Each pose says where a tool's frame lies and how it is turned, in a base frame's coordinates. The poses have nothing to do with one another.
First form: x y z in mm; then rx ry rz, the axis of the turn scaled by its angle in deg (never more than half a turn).
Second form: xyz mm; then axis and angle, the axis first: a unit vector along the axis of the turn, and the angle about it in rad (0 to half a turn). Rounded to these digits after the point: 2 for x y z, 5 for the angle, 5 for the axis.
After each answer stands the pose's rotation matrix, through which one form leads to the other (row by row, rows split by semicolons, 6 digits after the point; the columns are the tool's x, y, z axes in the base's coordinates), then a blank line. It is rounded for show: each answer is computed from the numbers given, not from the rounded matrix.
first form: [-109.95 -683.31 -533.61 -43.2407 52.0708 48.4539]
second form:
[-109.95 -683.31 -533.61 -0.51947 0.62555 0.58210 1.45281]
0.355795 -0.864756 0.354412; 0.291348 0.462961 0.837128; -0.887990 -0.194589 0.416664

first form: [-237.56 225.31 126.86 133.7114 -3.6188 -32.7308]
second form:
[-237.56 225.31 126.86 0.97099 -0.02628 -0.23768 2.40344]
0.900515 0.115553 -0.419190; -0.204336 -0.738509 -0.642536; -0.383822 0.664269 -0.641427

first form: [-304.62 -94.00 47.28 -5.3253 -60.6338 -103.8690]
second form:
[-304.62 -94.00 47.28 -0.04423 -0.50365 -0.86278 2.10119]
-0.502926 0.777786 -0.376980; -0.710689 -0.123892 0.692511; 0.491921 0.616198 0.615072

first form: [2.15 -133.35 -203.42 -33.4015 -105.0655 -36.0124]
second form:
[2.15 -133.35 -203.42 -0.28799 -0.90589 -0.31051 2.02423]
-0.318781 0.654306 -0.685757; 0.096049 0.742079 0.663396; 0.942949 0.145612 -0.299406

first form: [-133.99 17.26 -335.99 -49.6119 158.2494 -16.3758]
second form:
[-133.99 17.26 -335.99 -0.29770 0.94959 -0.09826 2.90860]
-0.798123 -0.535059 0.276968; -0.580436 0.806093 -0.115364; -0.161535 -0.252836 -0.953929

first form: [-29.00 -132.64 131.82 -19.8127 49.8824 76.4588]
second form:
[-29.00 -132.64 131.82 -0.21209 0.53398 0.81847 1.63044]
-0.011941 -0.937012 0.349092; 0.697012 0.242521 0.674802; -0.716960 0.251379 0.650213

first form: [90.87 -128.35 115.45 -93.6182 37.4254 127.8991]
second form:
[90.87 -128.35 115.45 -0.57484 0.22980 0.78533 2.84243]
-0.309379 -0.489782 -0.815106; -0.026881 -0.852313 0.522342; -0.950559 0.183512 0.250521

